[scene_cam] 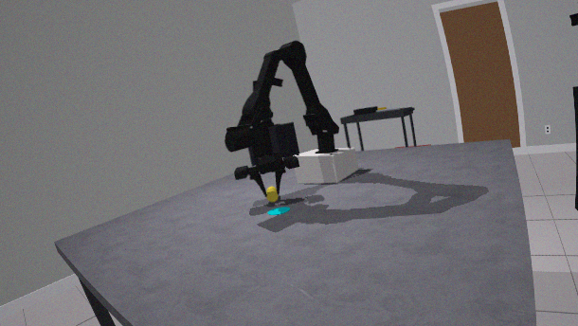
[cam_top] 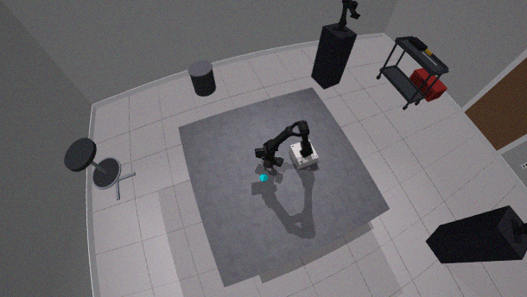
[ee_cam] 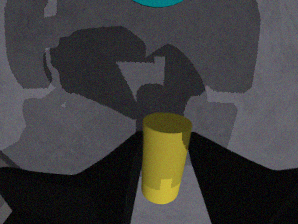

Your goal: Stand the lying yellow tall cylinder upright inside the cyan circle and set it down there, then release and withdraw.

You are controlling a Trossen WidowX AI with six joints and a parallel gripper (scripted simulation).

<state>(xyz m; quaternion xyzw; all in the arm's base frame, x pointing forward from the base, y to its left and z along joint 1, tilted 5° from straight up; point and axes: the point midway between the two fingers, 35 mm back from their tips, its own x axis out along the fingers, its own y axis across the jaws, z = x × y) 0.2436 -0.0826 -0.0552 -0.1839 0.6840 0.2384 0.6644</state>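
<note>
Now: the cyan circle 9 cm ahead of my gripper tip, 8 cm to the left of it and 2 cm below it. Round my gripper tip: yellow tall cylinder 2 cm behind, 1 cm to the right.
</note>
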